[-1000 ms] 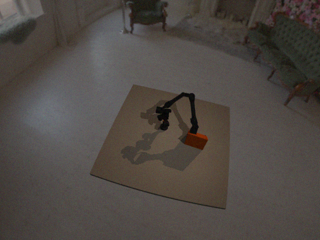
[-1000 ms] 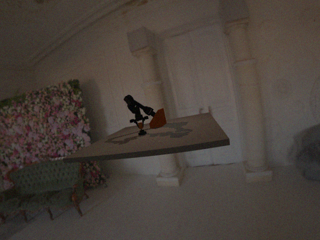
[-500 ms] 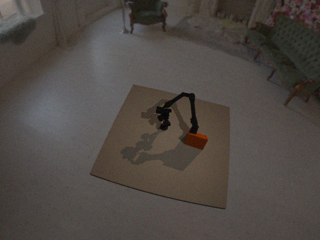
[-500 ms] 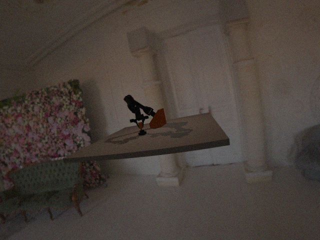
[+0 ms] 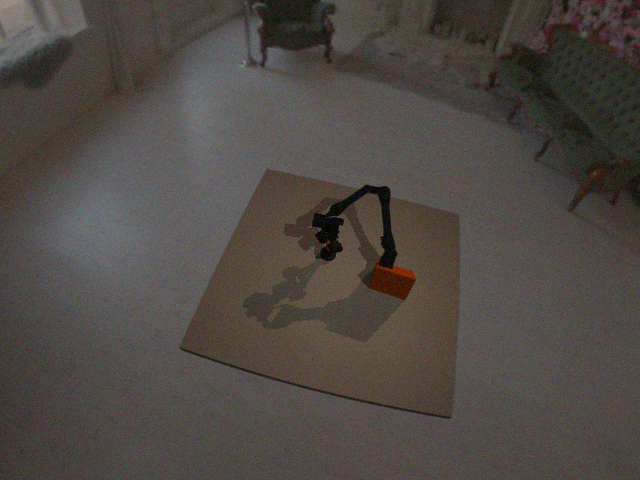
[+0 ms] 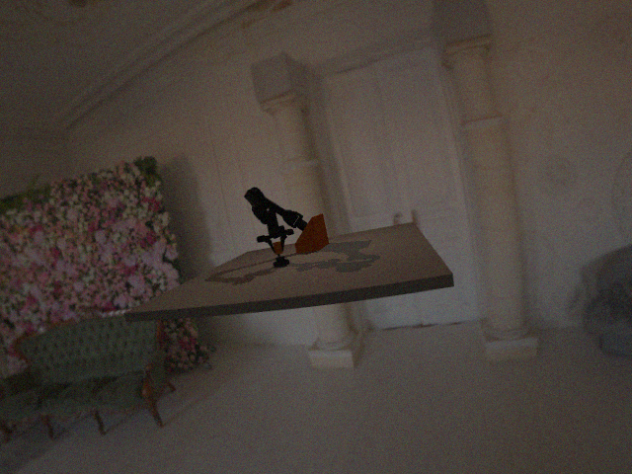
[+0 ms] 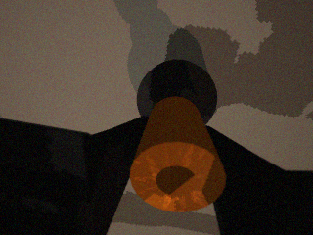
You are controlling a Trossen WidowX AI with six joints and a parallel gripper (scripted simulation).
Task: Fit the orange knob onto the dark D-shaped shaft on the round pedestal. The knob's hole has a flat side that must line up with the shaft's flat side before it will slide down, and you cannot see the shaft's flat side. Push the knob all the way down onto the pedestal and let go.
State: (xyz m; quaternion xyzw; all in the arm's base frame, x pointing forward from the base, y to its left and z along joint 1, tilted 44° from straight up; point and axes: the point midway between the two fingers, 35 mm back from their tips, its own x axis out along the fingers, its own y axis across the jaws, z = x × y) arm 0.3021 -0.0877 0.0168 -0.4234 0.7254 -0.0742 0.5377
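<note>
Now: gripper tip 20 mm below the orange knob. Round my gripper tip: dark round pedestal: 40 mm below.
</note>
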